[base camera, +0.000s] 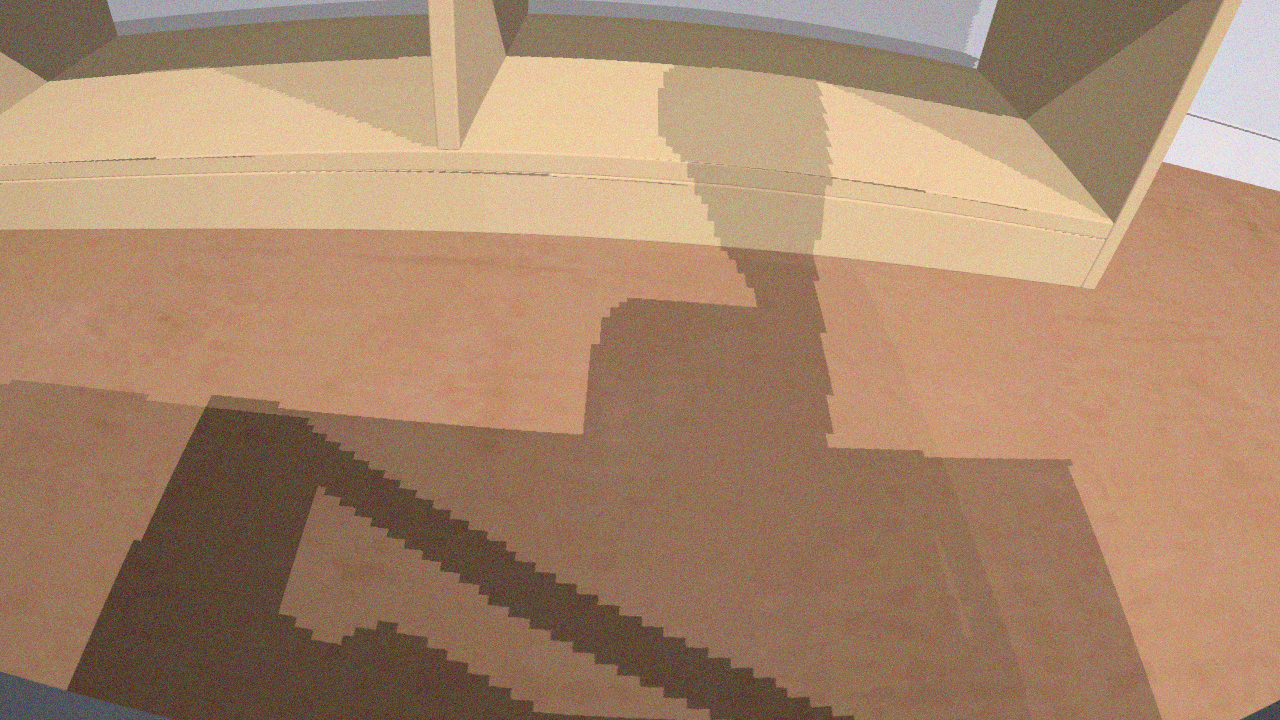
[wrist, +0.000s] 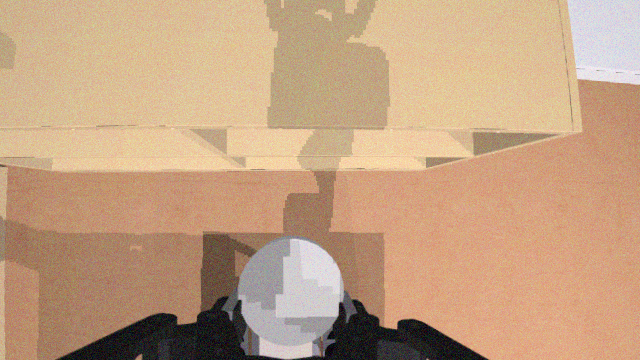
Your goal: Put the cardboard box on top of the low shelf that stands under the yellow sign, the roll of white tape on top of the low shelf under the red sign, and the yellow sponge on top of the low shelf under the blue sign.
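Places are measured from the arm's base along level axes (x back, y right, z up), in centimetres.
Pixels of known places: gripper, between the fingertips: (wrist: 290,307).
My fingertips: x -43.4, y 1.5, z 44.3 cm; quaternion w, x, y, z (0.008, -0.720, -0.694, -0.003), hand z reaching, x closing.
For each thing: its top centre in the pictures, then the offset to it from my fingertips. "*": a spot on its surface instead. Level surfaces: height alone.
- white tape, centre of its top: (wrist: 291,294) dz +2.4, dx -1.5, dy +0.0 cm
- shelf's right end, a spot on its surface: (base camera: 1163,152) * dz -68.0, dx -16.8, dy +44.9 cm
- Brown floor, height of its surface: dz -84.0 cm
The roll of white tape (wrist: 291,292) shows its round flat face in the lower middle of the wrist view. My gripper (wrist: 290,307) is shut on it, with black fingers at its left and right sides. A low wooden shelf (base camera: 313,201) (wrist: 150,75) stands ahead; its top fills the upper part of the wrist view, and the roll is on the near side of its front edge. The arm's shadow lies across the shelf top. The coloured signs, the cardboard box and the yellow sponge do not show in either view.
The shelf's right end (base camera: 1163,152) shows in the base view, with a white wall (base camera: 1248,71) (wrist: 607,35) beyond. A wooden edge (wrist: 2,200) shows at the far left of the wrist view. Brown floor (base camera: 358,313) (wrist: 500,250) lies before the shelf and to its right.
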